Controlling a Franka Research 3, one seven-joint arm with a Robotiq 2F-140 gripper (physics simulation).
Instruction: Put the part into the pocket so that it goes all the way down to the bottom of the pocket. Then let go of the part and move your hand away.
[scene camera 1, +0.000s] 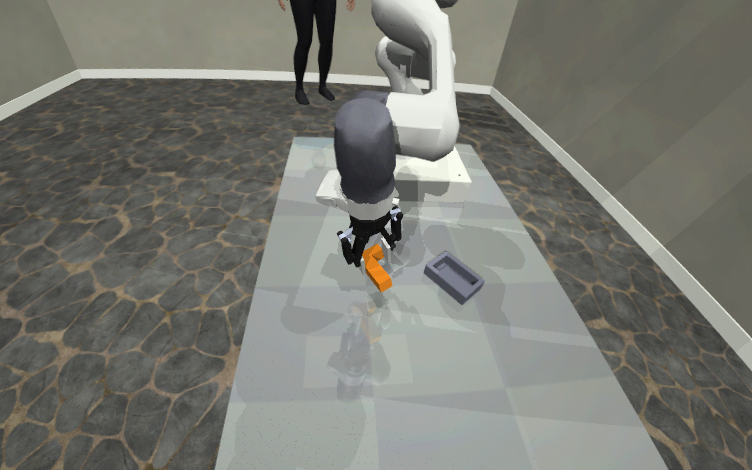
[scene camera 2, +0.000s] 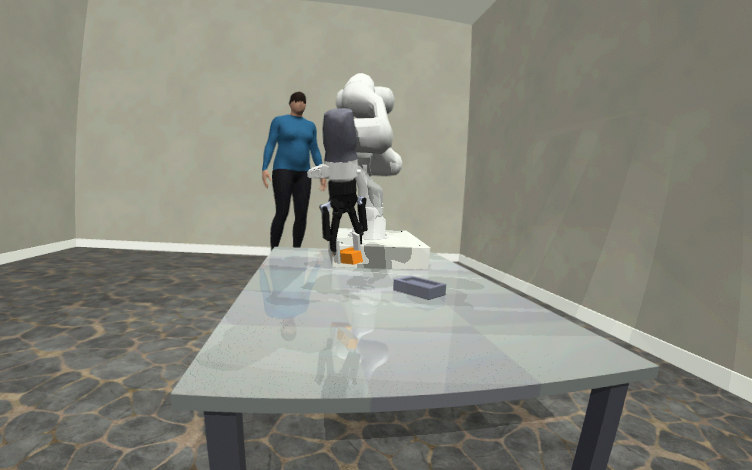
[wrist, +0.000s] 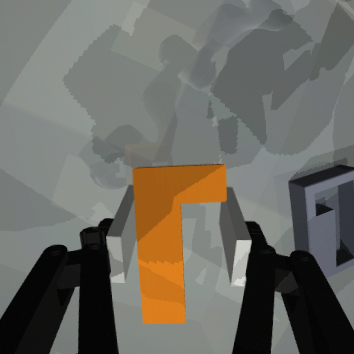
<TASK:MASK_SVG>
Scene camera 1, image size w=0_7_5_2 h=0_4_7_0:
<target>gripper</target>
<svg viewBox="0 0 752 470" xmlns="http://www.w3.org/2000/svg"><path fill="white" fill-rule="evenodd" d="M398 206L394 206L385 216L376 220L359 220L349 214L351 221L349 229L345 232L337 232L342 244L343 256L348 265L354 263L356 267L359 267L363 275L366 274L362 254L369 238L375 234L381 233L384 237L381 239L383 255L388 263L391 262L391 251L396 247L394 242L401 240L403 213ZM389 220L391 221L391 235L389 235L384 228Z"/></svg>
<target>orange L-shaped part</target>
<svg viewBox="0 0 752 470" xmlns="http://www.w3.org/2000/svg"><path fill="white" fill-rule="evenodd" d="M376 244L364 250L362 257L365 261L366 274L379 291L383 292L392 287L391 277L377 262L383 259L384 255L382 248Z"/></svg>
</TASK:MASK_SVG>
